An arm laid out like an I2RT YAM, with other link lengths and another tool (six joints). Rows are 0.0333 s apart.
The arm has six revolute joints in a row. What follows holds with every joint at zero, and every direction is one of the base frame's. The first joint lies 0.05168 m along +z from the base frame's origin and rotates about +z. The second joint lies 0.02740 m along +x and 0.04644 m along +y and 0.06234 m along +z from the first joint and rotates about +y. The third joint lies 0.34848 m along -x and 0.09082 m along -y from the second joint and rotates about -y. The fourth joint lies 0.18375 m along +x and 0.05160 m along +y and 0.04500 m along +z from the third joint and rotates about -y. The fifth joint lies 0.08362 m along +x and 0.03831 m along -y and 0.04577 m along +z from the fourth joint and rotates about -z. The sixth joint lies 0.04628 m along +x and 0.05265 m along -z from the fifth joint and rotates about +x. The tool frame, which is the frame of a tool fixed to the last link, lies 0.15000 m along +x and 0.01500 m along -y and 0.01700 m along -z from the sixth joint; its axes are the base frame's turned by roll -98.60, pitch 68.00 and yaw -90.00 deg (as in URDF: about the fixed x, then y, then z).
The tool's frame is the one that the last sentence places.
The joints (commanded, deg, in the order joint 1, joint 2, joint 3, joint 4, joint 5, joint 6), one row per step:
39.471, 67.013, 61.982, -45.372, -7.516, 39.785
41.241, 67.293, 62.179, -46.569, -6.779, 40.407
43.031, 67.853, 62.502, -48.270, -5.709, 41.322
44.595, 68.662, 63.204, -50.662, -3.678, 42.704
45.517, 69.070, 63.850, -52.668, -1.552, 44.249
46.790, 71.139, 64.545, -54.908, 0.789, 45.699
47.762, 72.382, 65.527, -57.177, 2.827, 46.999
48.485, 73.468, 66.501, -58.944, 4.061, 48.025
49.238, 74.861, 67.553, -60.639, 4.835, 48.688
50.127, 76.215, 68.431, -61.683, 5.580, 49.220
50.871, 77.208, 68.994, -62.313, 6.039, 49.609
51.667, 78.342, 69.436, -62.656, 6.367, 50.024
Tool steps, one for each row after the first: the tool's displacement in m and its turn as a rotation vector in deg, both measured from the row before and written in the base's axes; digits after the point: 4 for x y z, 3 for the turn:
-0.0056, 0.0016, -0.0032, -1.020, 0.915, 0.827
-0.0058, -0.0001, -0.0047, -1.588, 1.310, 0.418
-0.0036, -0.0040, -0.0049, -2.435, 1.283, -0.732
-0.0013, -0.0058, -0.0025, -1.967, 0.631, -1.530
-0.0001, -0.0041, -0.0076, -3.506, 1.580, -1.161
-0.0004, -0.0047, -0.0028, -2.654, 0.794, -1.116
-0.0003, -0.0022, -0.0013, -1.810, 0.703, -0.727
-0.0007, -0.0004, -0.0016, -1.793, 0.964, -0.159
0.0004, 0.0018, -0.0013, -1.447, 0.570, 0.125
0.0001, 0.0020, -0.0012, -0.978, 0.419, 0.223
0.0002, 0.0033, -0.0019, -0.883, 0.482, 0.299

